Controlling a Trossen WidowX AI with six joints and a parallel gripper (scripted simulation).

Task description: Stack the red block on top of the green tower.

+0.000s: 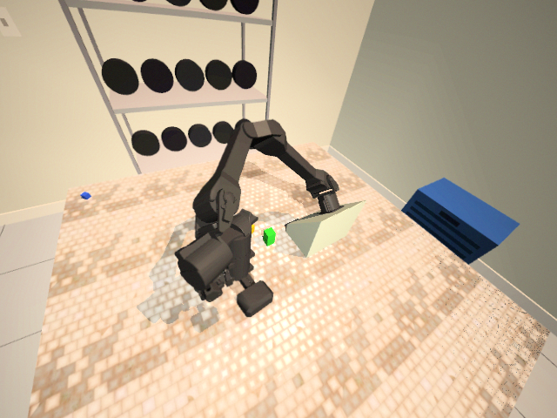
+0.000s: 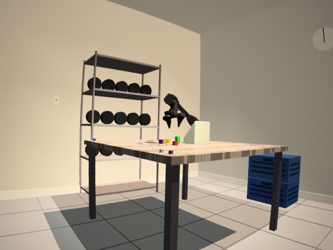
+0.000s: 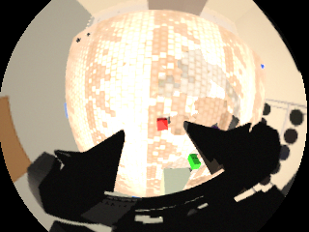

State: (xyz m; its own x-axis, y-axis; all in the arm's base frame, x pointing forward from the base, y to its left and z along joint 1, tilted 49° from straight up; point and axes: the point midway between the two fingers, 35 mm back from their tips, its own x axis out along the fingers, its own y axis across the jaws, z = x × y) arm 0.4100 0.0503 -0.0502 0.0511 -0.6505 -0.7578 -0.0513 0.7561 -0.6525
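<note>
The red block is 12 cm below my gripper tip, 4 cm behind it and 2 cm to the right of it. From my gripper tip the other things lie so: yellow block (23 cm to the right, 17 cm behind, 12 cm below); then small blue block (72 cm to the right, 30 cm ahead, 12 cm below); then purple block (23 cm to the right, 12 cm below, 8 cm behind).
</note>
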